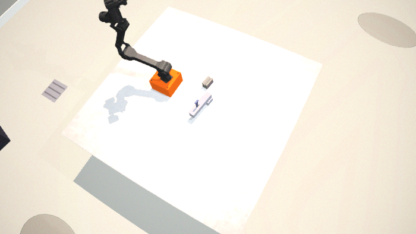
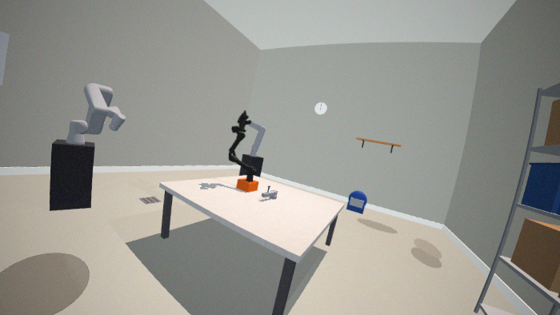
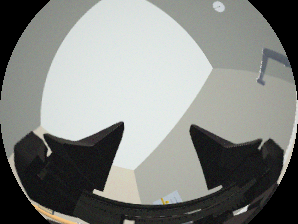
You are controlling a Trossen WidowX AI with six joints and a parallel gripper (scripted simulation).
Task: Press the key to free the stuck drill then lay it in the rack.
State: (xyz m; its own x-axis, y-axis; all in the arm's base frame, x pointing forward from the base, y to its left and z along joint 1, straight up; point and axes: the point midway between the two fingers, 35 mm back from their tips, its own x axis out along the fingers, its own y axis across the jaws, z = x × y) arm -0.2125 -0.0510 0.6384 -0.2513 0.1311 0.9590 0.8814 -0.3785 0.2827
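The dark blue drill is 510 mm ahead of my gripper tip, 30 mm to the left of it and 660 mm below it. Round my gripper tip: grey-brown block: 420 mm ahead, 220 mm to the left, 740 mm below; then pale grey fixture: 510 mm ahead, 60 mm to the left, 720 mm below.
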